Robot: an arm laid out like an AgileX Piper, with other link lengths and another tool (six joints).
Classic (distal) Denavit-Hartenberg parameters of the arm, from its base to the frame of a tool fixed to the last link. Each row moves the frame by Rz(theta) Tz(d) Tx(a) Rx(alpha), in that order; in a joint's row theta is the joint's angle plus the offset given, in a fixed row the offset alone. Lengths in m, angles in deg.
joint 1: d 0.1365; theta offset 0; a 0; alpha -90
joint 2: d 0; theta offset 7.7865; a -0.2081; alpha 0
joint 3: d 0; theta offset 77.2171; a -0.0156; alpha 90
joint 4: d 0.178; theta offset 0; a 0; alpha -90
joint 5: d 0; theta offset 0; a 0; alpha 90
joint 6: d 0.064; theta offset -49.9; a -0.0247; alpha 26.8
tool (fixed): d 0.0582; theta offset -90; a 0; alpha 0
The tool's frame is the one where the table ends.
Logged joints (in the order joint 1, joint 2, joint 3, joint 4, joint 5, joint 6), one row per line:
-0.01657, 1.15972, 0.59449, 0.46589, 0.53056, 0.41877
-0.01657, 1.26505, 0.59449, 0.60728, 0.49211, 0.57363
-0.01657, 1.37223, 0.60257, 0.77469, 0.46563, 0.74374
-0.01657, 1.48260, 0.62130, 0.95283, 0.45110, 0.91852
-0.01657, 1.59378, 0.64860, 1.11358, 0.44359, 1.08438
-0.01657, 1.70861, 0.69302, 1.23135, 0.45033, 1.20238
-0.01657, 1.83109, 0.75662, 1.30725, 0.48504, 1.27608
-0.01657, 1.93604, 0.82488, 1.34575, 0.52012, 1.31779
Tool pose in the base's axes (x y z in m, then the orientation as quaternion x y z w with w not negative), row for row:
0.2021, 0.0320, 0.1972, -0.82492, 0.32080, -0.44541, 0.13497
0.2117, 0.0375, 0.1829, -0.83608, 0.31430, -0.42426, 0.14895
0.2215, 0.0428, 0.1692, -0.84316, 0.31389, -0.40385, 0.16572
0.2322, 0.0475, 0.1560, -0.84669, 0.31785, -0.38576, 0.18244
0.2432, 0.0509, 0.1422, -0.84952, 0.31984, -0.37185, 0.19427
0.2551, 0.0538, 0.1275, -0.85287, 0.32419, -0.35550, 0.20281
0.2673, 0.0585, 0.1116, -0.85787, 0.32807, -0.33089, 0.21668
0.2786, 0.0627, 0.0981, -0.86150, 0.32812, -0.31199, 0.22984
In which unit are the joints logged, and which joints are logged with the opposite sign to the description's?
The joints are logged in radians. Opposite sign: joint 1, joint 3, joint 6.
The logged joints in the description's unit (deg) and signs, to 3 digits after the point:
0.949, 66.447, -34.062, 26.694, 30.399, -23.994
0.949, 72.482, -34.062, 34.795, 28.196, -32.867
0.949, 78.623, -34.525, 44.386, 26.679, -42.613
0.949, 84.947, -35.598, 54.593, 25.846, -52.627
0.949, 91.317, -37.162, 63.803, 25.416, -62.130
0.949, 97.896, -39.707, 70.551, 25.802, -68.891
0.949, 104.914, -43.351, 74.900, 27.791, -73.114
0.949, 110.927, -47.262, 77.106, 29.801, -75.504

